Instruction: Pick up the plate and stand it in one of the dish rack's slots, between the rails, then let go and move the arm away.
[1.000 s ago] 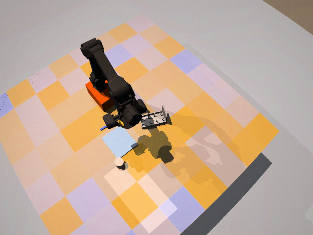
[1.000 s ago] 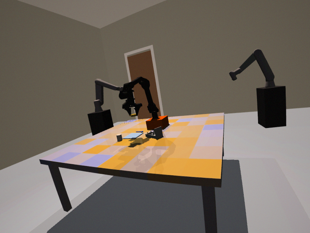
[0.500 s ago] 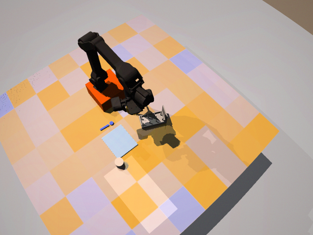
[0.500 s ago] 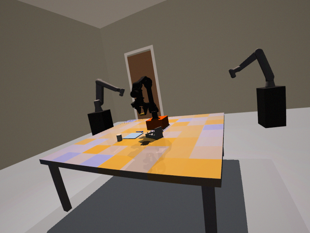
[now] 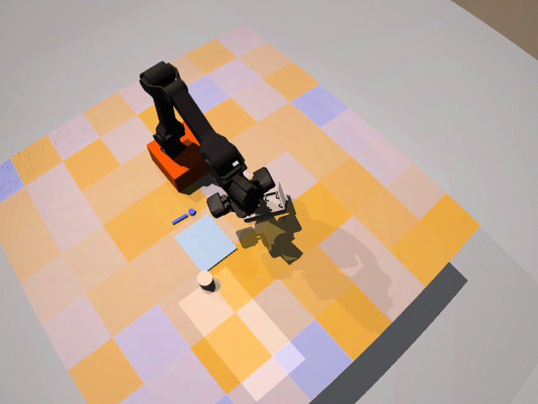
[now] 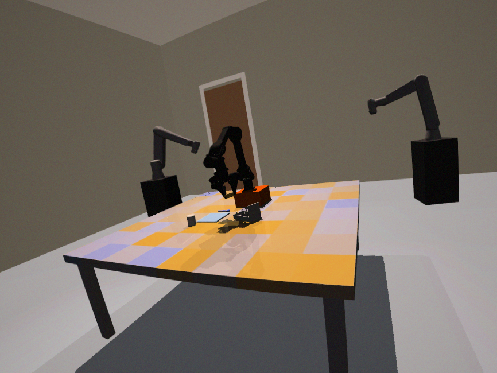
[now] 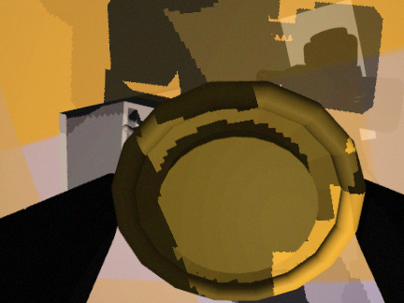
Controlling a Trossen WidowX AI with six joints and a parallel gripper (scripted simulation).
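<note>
The grey dish rack is 1 cm behind my gripper tip, 7 cm to the left of it and 10 cm below it. Round my gripper tip: white cup: 3 cm ahead, 23 cm to the right, 10 cm below; then blue spoon: 17 cm behind, 12 cm to the right, 12 cm below; then plate: 1 cm above.
</note>
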